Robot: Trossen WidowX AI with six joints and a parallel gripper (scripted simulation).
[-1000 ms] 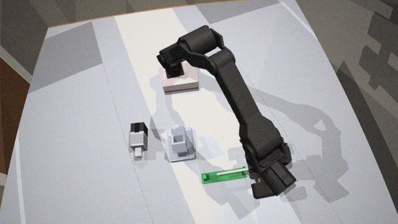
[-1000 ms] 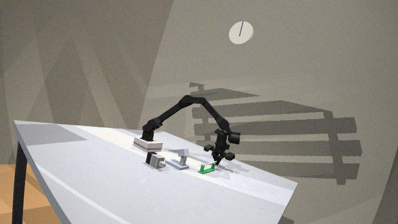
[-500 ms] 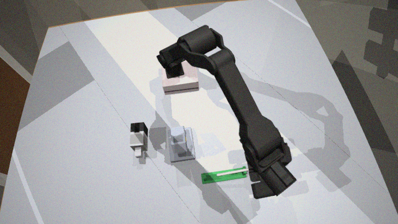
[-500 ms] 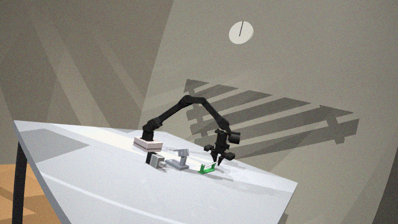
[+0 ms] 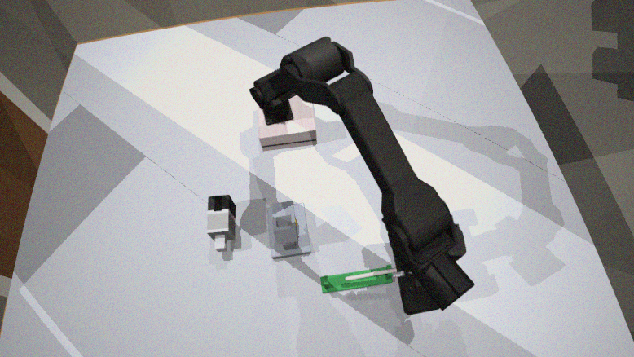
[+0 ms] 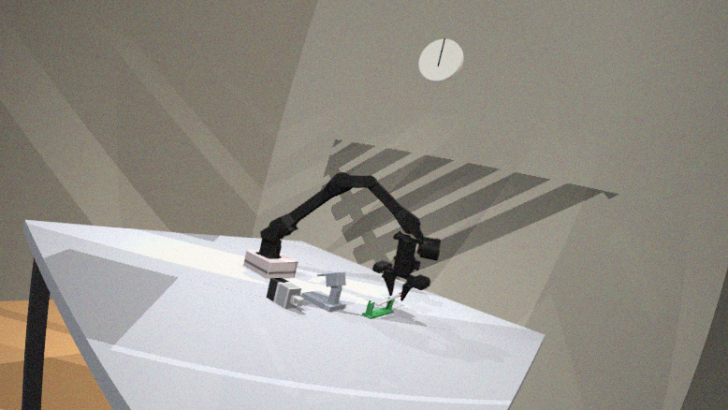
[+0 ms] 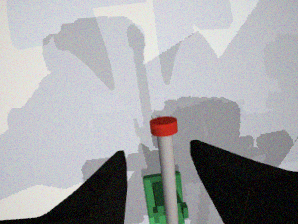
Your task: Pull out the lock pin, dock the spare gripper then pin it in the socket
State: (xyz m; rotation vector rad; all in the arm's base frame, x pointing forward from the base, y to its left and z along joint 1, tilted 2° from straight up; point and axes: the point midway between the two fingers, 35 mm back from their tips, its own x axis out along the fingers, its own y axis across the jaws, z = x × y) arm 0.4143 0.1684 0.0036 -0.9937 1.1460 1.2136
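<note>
My gripper tip is 1 cm past the green cradle, 10 cm to the left of it and 1 cm above it. From my gripper tip the other things lie so: grey mount: 13 cm behind, 21 cm to the right, 1 cm above; spare gripper: 18 cm behind, 34 cm to the right, 1 cm below.
</note>
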